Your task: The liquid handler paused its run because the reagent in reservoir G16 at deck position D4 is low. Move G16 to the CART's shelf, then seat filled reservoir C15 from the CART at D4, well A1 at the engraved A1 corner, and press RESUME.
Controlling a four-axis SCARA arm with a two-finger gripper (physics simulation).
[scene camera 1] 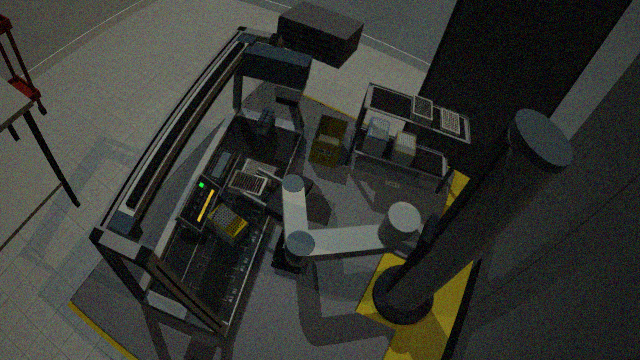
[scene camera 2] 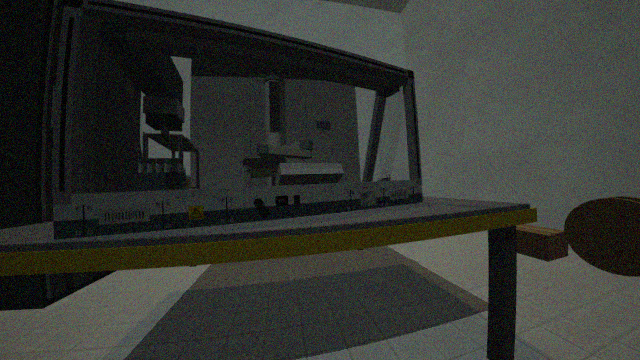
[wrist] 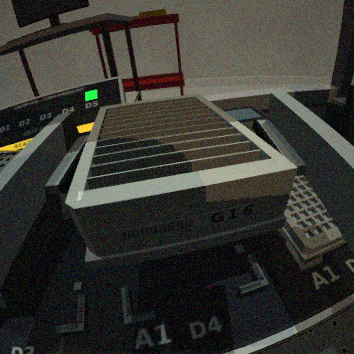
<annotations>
my gripper: holds a 12-trough reservoir (wrist: 157, 177)
</annotations>
